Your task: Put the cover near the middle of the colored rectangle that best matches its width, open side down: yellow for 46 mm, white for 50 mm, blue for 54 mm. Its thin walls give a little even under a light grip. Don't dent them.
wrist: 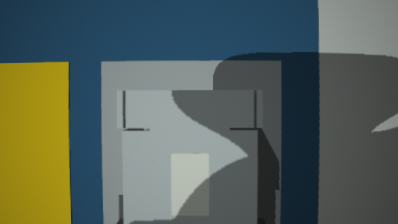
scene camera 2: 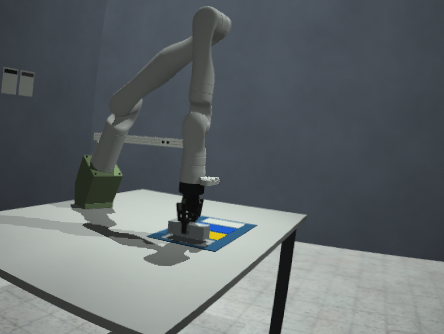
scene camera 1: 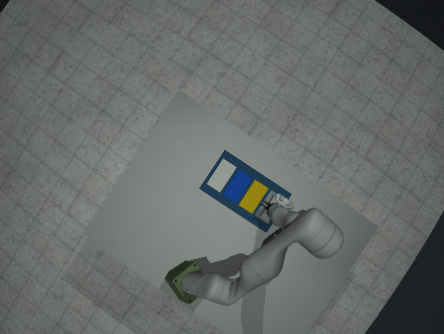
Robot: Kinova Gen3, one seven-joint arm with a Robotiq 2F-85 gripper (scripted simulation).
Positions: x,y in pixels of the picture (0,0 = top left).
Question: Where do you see a cover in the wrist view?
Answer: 189,159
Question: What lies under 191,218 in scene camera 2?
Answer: My gripper.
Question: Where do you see a dark blue mat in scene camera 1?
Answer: At 255,175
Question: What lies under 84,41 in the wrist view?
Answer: A dark blue mat.
